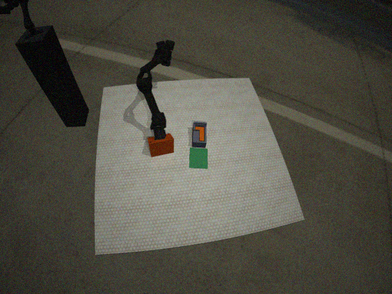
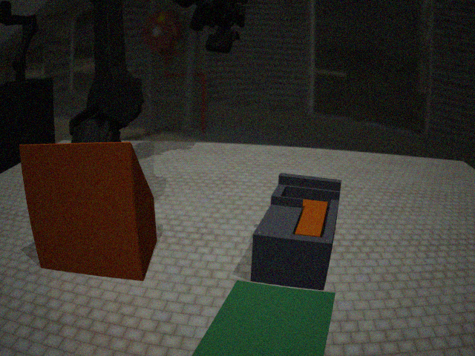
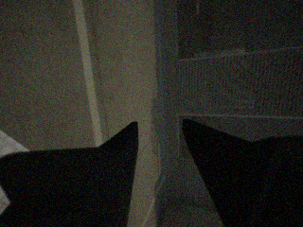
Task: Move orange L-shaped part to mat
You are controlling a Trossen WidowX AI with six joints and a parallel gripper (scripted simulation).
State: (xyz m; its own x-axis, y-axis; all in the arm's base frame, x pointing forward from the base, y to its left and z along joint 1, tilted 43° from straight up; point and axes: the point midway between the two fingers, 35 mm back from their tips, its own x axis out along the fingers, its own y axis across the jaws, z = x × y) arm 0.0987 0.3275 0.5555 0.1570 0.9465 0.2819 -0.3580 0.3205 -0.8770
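Now: the orange L-shaped part 19 cm ahead of my gripper tip, 56 cm to the right of it and 27 cm below it. Also, from my gripper tip: green mat: 18 cm ahead, 73 cm to the right, 33 cm below.
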